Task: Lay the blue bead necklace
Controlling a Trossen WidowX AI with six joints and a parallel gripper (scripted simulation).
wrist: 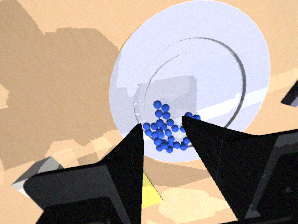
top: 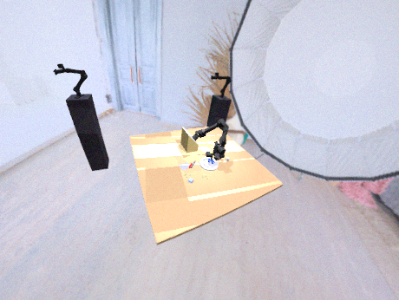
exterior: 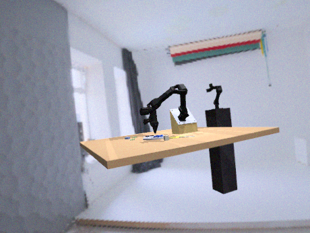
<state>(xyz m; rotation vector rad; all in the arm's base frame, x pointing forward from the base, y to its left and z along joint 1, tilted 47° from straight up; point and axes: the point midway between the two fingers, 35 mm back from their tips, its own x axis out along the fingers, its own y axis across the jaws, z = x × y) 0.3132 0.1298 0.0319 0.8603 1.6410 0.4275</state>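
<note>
Now: the round bead board 10 mm behind my gripper tip, 40 mm to the right of it and 30 mm below it. Round my gripper tip: yellow flat piece (140 mm behind, 120 mm to the left, 40 mm below); then red-and-grey object (40 mm behind, 220 mm to the right, 40 mm below); then white cylinder (10 mm behind, 190 mm to the left, 30 mm below).
</note>
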